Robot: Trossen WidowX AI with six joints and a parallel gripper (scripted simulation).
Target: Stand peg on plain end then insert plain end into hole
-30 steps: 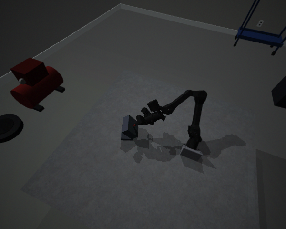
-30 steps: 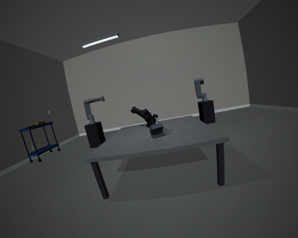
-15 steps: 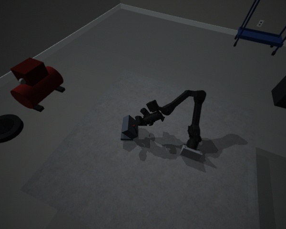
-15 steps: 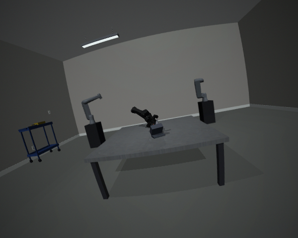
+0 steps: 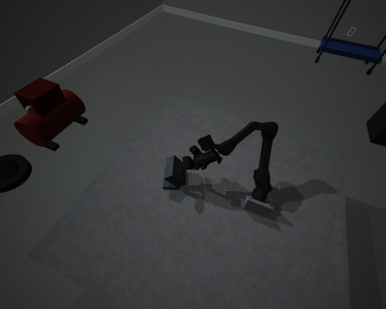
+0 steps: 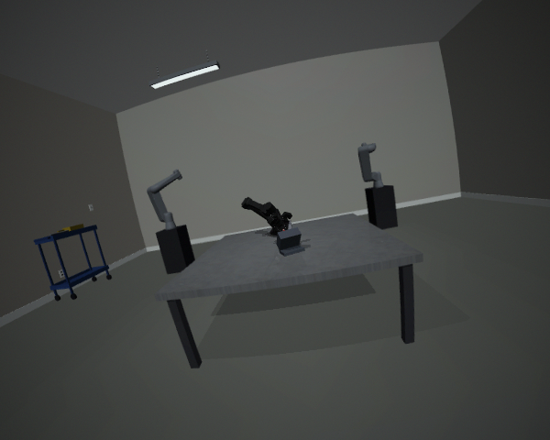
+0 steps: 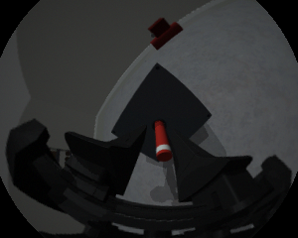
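My gripper tip is 10 mm below the red peg and 10 mm past it. The rest, counted from my gripper tip: dark sloped panel (30 mm below, 30 mm ahead, 10 mm to the left).
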